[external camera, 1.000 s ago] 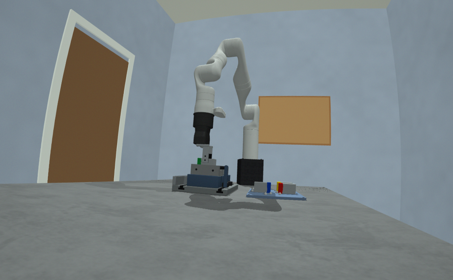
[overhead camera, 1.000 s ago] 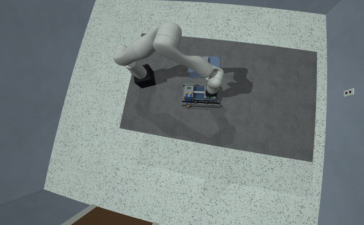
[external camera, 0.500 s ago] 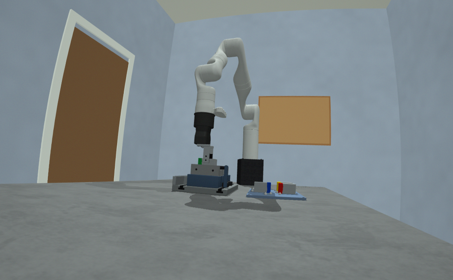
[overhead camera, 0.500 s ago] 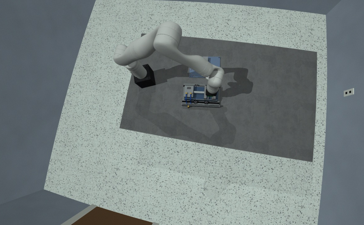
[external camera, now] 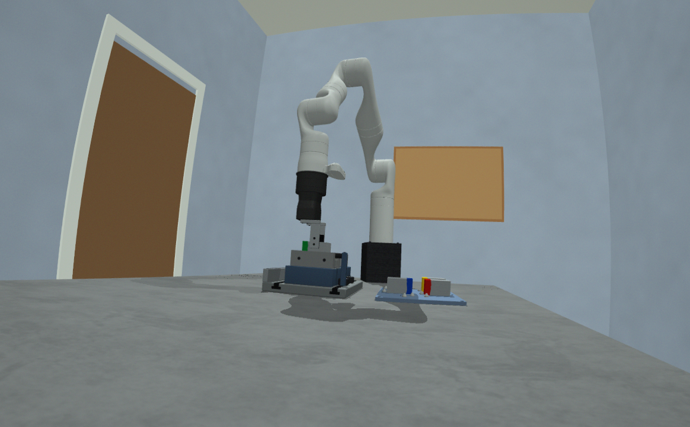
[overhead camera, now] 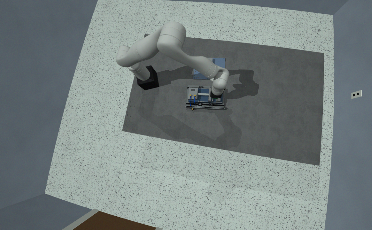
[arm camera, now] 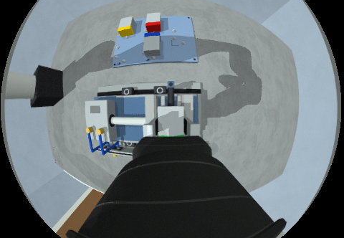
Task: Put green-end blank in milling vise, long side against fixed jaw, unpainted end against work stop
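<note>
Now: the green-ended blank 20 mm below my hand. Round my hand: fixed jaw: 30 mm ahead, 40 mm below; milling vise: 70 mm behind, 80 mm below; work stop rod: 50 mm to the left, 30 mm below.
</note>
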